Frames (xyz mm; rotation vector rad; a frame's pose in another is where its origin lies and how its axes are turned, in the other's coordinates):
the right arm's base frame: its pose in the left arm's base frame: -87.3 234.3 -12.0 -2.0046 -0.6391 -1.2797
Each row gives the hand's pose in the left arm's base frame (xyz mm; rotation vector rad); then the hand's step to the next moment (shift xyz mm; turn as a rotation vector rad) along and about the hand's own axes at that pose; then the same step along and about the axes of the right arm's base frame.
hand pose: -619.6 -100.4 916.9 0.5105 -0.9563 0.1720
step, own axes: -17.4 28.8 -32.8 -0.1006 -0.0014 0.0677
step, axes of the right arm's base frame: -14.5 -19.9 40.0 -0.0905 -0.0442 -0.0675
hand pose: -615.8 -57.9 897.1 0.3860 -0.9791 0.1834
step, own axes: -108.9 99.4 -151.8 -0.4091 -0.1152 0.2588
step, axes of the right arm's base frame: -113.2 -44.8 173.1 -0.3846 -0.0749 -0.3067
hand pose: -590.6 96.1 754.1 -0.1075 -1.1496 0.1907
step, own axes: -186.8 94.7 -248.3 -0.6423 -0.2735 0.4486
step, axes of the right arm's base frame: -200.7 140.7 213.2 -0.5891 -0.0877 -0.5778
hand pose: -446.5 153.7 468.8 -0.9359 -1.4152 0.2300
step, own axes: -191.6 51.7 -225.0 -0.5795 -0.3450 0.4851
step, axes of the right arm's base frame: -70.9 291.2 14.3 -0.5258 -0.1522 -0.6249
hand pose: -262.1 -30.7 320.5 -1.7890 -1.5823 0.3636
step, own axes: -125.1 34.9 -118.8 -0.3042 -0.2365 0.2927
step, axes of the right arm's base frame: 50.5 146.9 -82.8 -0.2926 -0.1364 -0.3604
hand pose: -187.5 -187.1 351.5 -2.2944 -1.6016 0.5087
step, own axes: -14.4 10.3 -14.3 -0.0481 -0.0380 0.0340
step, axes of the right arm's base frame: 12.5 16.2 -10.0 -0.0340 -0.0209 -0.0576
